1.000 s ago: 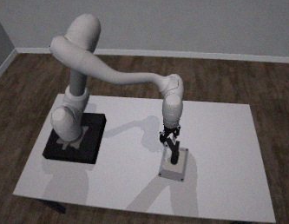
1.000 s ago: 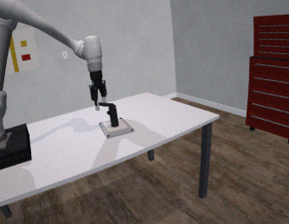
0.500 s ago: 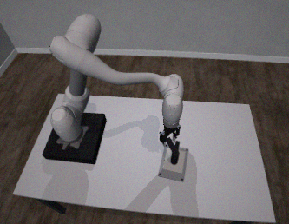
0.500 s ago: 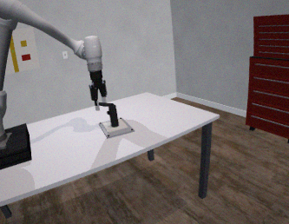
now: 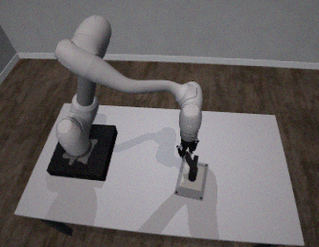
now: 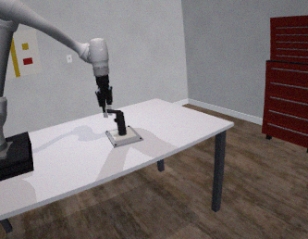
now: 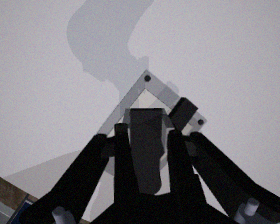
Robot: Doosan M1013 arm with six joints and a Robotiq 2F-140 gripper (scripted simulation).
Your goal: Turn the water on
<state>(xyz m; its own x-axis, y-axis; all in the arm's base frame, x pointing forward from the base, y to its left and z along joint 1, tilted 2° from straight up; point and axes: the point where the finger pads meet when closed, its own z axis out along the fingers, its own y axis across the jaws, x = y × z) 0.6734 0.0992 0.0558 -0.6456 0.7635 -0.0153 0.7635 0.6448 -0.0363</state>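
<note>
The lever is 30 mm to the right of my hand and 20 mm ahead of it. The rest, counted from my hand: tap: 50 mm to the right, 50 mm below, 40 mm ahead.
</note>
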